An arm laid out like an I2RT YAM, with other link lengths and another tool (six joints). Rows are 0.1 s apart.
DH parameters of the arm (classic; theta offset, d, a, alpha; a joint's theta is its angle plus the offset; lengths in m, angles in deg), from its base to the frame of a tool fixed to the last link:
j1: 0 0.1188 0.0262 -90
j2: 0 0 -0.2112 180
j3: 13.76 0 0.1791 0
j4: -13.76 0.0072 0.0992 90
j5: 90 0.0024 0 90
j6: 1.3 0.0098 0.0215 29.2
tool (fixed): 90 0.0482 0 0
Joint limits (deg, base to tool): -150..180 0..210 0..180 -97..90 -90..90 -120..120
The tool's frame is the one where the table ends.
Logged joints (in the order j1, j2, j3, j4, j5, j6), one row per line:
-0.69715, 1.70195, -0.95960, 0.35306, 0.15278, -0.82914
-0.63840, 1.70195, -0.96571, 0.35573, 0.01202, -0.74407
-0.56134, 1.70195, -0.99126, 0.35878, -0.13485, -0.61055
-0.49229, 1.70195, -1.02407, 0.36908, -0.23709, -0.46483
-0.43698, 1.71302, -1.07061, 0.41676, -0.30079, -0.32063
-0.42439, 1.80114, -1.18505, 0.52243, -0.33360, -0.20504
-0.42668, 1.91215, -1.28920, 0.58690, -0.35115, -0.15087
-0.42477, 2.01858, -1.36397, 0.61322, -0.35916, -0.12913
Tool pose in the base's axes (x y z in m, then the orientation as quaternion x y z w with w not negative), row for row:
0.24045, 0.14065, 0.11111, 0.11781, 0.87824, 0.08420, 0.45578
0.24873, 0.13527, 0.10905, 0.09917, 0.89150, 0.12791, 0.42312
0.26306, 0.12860, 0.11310, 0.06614, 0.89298, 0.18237, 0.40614
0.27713, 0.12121, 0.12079, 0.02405, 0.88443, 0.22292, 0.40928
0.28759, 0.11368, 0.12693, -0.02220, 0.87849, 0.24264, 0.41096
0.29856, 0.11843, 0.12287, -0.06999, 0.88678, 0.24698, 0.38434
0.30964, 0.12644, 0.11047, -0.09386, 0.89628, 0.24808, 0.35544
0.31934, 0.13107, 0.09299, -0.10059, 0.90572, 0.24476, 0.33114
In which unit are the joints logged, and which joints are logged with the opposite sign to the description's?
The joints are logged in radians. Opposite sign: j1, j3, j4, j6.
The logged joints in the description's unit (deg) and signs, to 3 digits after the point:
39.944, 97.515, 54.981, -20.229, 8.754, 47.506
36.578, 97.515, 55.331, -20.382, 0.689, 42.632
32.162, 97.515, 56.795, -20.557, -7.726, 34.982
28.206, 97.515, 58.675, -21.147, -13.584, 26.633
25.037, 98.149, 61.341, -23.879, -17.234, 18.371
24.316, 103.198, 67.898, -29.933, -19.114, 11.748
24.447, 109.558, 73.866, -33.627, -20.119, 8.644
24.338, 115.656, 78.150, -35.135, -20.578, 7.399

